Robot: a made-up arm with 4 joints. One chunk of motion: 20 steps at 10 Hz.
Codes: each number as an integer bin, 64 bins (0 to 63) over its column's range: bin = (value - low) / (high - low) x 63, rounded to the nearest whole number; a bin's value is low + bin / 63 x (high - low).
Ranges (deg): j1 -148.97..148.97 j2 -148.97..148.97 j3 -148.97..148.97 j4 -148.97..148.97
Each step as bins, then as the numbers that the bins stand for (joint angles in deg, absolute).
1 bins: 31 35 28 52
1 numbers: -2.36 16.55 -16.55 96.95
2 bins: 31 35 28 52
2 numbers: -2.36 16.55 -16.55 96.95
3 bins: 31 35 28 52
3 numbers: -2.36 16.55 -16.55 96.95
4 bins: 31 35 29 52
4 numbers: -2.36 16.55 -11.82 96.95
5 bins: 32 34 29 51
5 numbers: 2.36 11.82 -11.82 92.22
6 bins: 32 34 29 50
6 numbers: 2.36 11.82 -11.82 87.49
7 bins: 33 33 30 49
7 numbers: 7.09 7.09 -7.09 82.76
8 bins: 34 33 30 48
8 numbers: 11.82 7.09 -7.09 78.03
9 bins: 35 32 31 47
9 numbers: 16.55 2.36 -2.36 73.30
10 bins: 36 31 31 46
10 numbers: 21.28 -2.36 -2.36 68.57
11 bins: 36 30 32 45
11 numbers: 21.28 -7.09 2.36 63.84
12 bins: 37 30 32 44
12 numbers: 26.01 -7.09 2.36 59.12
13 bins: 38 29 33 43
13 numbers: 30.74 -11.82 7.09 54.39
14 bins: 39 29 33 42
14 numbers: 35.47 -11.82 7.09 49.66
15 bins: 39 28 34 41
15 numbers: 35.47 -16.55 11.82 44.93
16 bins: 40 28 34 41
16 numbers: 40.20 -16.55 11.82 44.93
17 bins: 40 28 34 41
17 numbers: 40.20 -16.55 11.82 44.93
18 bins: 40 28 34 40
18 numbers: 40.20 -16.55 11.82 40.20
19 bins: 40 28 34 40
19 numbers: 40.20 -16.55 11.82 40.20
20 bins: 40 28 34 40
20 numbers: 40.20 -16.55 11.82 40.20
